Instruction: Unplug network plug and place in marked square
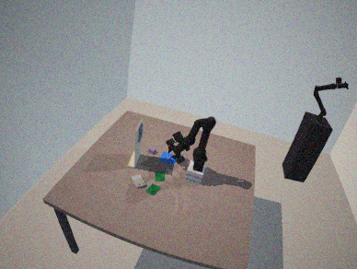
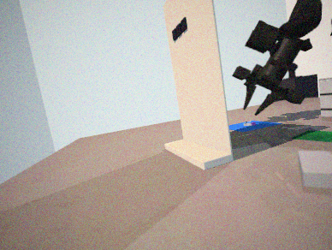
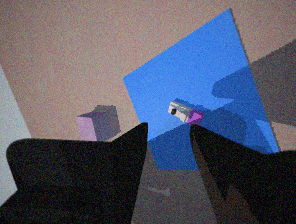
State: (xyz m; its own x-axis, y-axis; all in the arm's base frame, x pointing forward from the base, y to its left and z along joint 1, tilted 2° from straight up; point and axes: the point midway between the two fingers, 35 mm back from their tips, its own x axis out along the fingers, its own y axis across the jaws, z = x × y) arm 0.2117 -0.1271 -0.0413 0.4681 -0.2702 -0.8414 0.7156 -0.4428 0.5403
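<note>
My gripper tip is 30 mm above the network plug. The rest, counted from my gripper tip: blue marked square: 40 mm below, 10 mm ahead; cream panel: 220 mm ahead, 110 mm to the left, 110 mm above; grey cube: 150 mm ahead, 30 mm to the right, 30 mm below.
</note>
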